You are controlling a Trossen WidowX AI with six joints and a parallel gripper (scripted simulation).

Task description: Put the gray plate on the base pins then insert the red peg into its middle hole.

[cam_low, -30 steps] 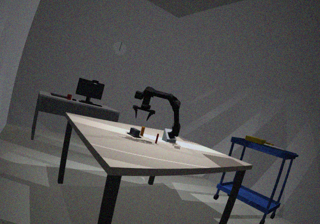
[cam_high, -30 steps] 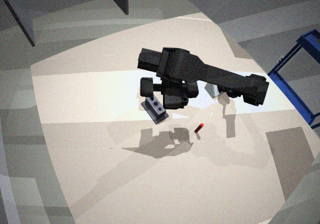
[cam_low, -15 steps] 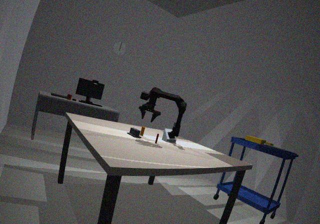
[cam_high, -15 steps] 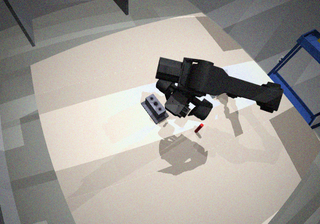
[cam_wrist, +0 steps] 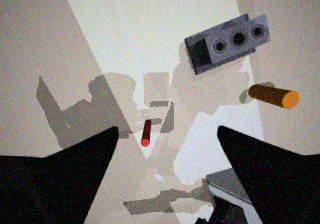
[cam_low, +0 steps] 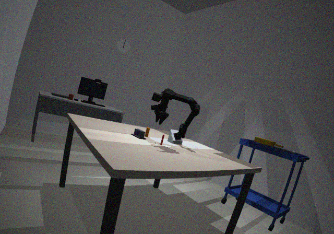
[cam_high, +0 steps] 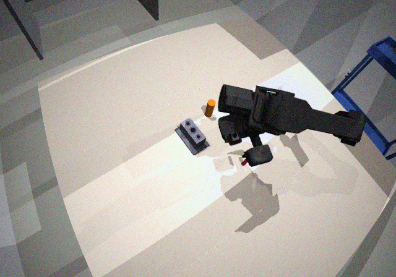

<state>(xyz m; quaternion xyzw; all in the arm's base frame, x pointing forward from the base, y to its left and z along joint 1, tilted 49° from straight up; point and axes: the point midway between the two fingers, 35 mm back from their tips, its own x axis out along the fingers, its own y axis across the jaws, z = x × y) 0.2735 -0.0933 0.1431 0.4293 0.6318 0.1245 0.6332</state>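
The red peg is 11 cm below my gripper tip, 5 cm to the left of it and 4 cm behind it. Round my gripper tip: gray plate: 14 cm to the right, 11 cm below, 4 cm ahead; orange cylinder: 19 cm to the right, 11 cm below, 7 cm behind; base: 15 cm below, 14 cm to the right, 4 cm ahead.
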